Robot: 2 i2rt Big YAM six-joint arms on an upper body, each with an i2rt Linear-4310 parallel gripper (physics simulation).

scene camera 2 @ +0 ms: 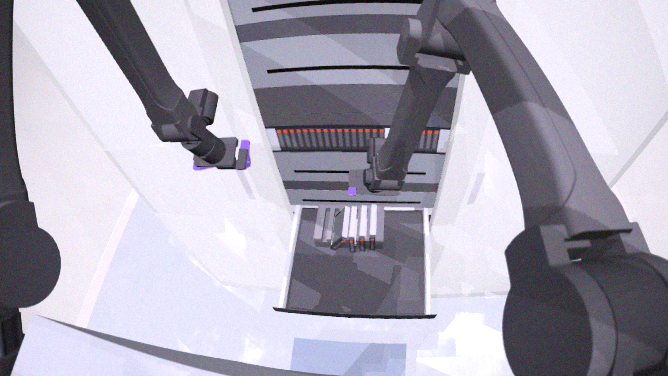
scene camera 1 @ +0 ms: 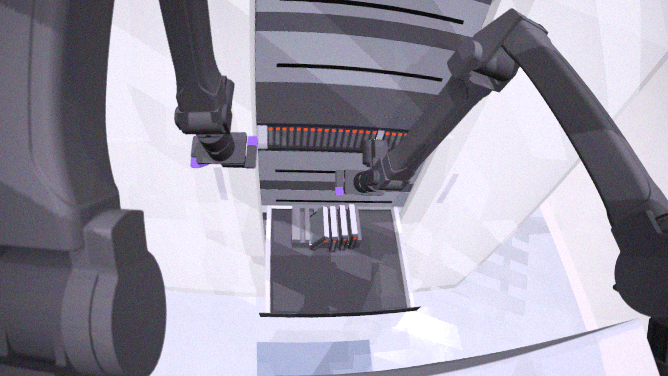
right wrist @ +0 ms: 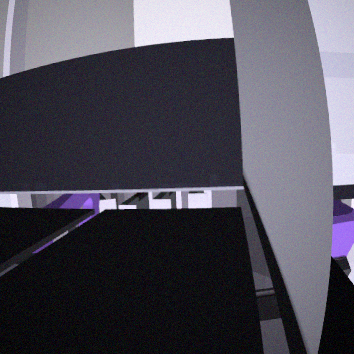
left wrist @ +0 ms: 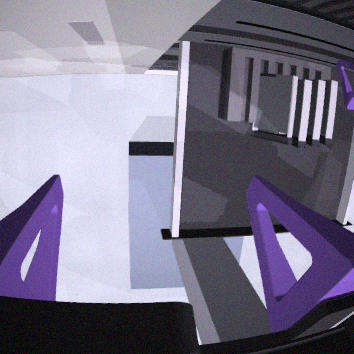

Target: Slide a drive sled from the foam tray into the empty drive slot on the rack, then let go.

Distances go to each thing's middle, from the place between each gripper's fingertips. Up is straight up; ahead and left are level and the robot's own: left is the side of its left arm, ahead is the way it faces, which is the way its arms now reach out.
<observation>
Right now the pale drive slot (right wrist: 290, 326) is 370 mm to the right of my left hand, 210 mm ahead of it and 50 mm below it. From my left hand the other things lie so: shelf (scene camera 2: 391, 281): 400 mm below, 290 mm to the right, 50 mm behind.
The pale drive slot lies 17 cm above my right hand, 9 cm ahead of it and 4 cm to the right of it. The rest, counted from my right hand: shelf (18 cm below, 16 cm behind, 4 cm to the left).
</observation>
